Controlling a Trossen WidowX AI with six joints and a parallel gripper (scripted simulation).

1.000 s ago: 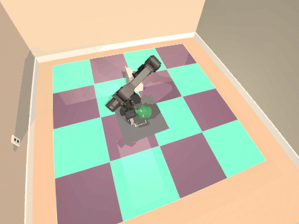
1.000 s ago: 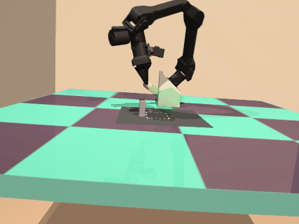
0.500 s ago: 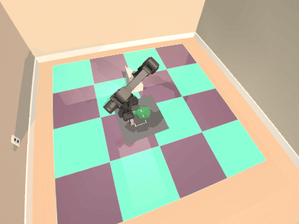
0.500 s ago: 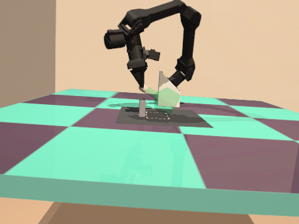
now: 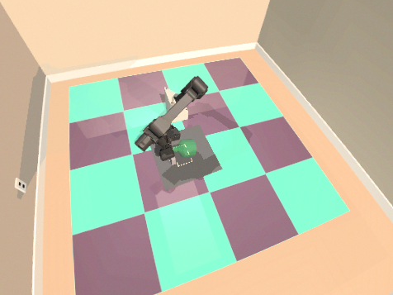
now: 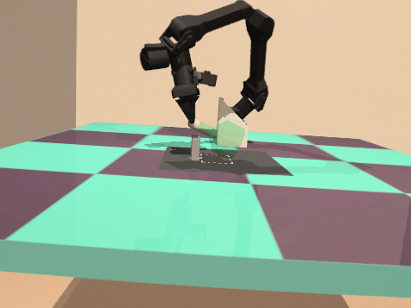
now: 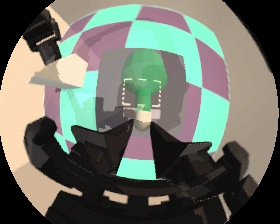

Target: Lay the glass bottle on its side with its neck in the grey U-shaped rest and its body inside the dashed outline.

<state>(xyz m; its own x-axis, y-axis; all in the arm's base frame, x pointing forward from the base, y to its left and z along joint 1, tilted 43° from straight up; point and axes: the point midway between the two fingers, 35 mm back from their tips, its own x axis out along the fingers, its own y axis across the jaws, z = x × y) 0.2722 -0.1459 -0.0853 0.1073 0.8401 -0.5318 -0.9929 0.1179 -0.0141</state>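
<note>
My gripper tip is now 5 cm to the right of the green glass bottle and 2 cm above it. From my gripper tip the other things lie so: dark grey mat (8 cm to the left, 10 cm below).
</note>
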